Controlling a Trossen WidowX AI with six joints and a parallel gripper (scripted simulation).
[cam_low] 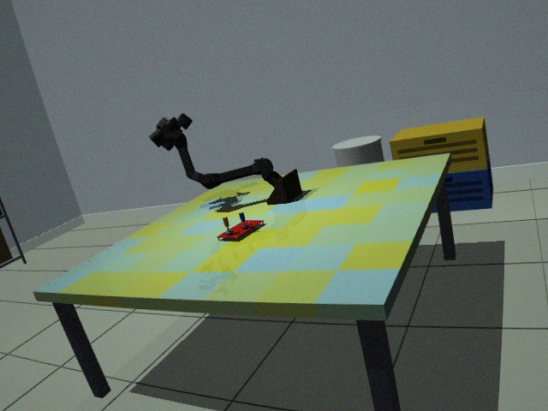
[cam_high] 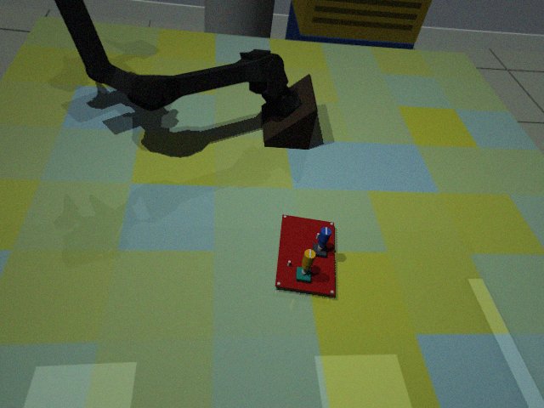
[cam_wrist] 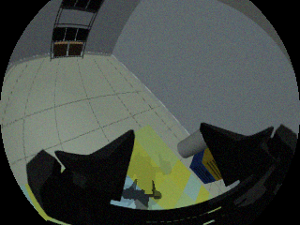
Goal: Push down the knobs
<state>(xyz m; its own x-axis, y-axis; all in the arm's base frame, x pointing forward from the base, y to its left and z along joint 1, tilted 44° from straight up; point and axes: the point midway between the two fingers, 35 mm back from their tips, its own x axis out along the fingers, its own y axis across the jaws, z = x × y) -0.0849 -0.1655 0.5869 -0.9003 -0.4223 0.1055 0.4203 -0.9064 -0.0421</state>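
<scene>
Now: gripper tip 53 cm short of the blue knob, 52 cm to the right of it and 29 cm above it. Round my gripper tip: yellow knob 58 cm ahead, 48 cm to the left, 29 cm below.
</scene>
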